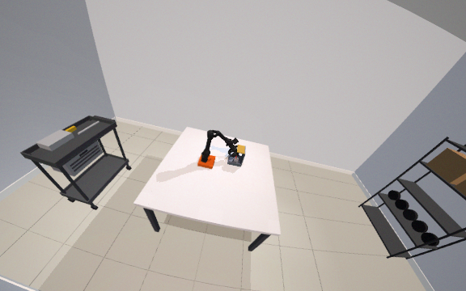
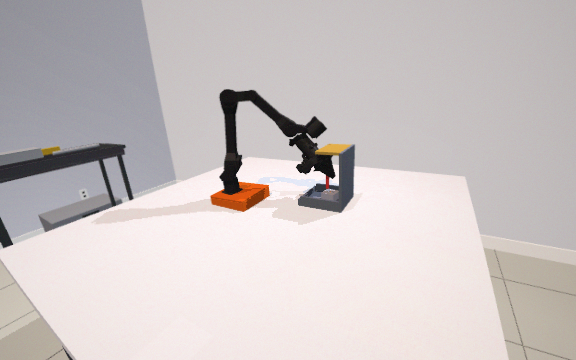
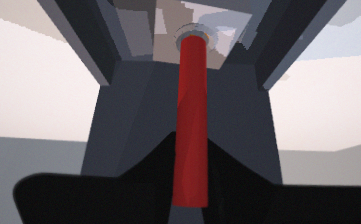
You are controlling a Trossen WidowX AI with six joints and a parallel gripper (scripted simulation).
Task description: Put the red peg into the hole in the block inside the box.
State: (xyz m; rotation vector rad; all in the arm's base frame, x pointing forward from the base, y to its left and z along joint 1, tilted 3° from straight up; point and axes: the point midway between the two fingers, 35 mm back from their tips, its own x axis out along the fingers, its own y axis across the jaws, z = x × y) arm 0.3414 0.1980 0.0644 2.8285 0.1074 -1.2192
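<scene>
Now: gripper tip 50 mm short of the box wall, 10 mm to the right of it and 10 mm below it. Round my gripper tip: yellow roof (110 mm above); red peg (30 mm behind, 10 mm below).
</scene>
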